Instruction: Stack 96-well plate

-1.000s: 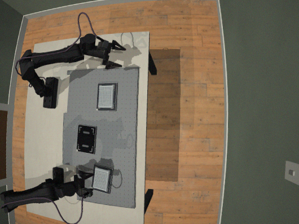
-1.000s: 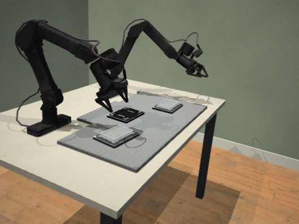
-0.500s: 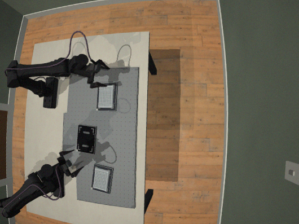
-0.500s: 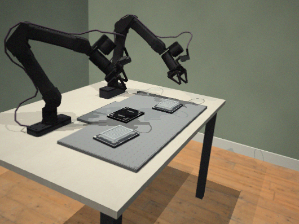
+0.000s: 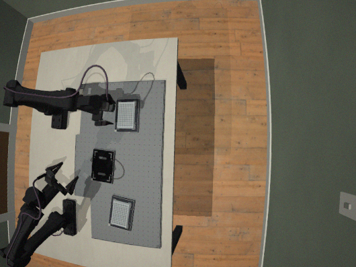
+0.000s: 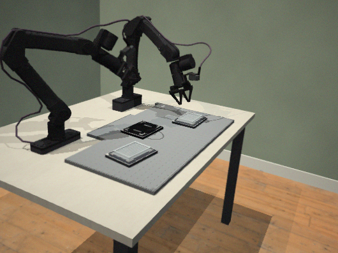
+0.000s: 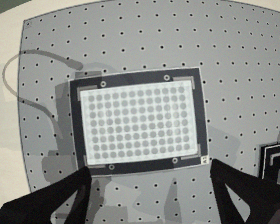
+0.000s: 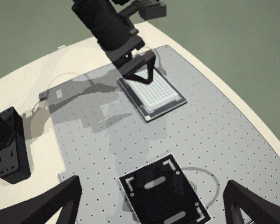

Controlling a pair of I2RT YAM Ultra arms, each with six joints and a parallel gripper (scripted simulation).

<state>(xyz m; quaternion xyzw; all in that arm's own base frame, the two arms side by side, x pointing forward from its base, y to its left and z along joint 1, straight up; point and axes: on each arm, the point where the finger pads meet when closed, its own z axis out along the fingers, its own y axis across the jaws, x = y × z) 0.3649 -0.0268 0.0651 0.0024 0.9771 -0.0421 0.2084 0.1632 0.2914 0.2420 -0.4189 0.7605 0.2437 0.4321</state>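
Now: the black nest 240 mm to the right of my left hand, 110 mm behind it and 90 mm below it.
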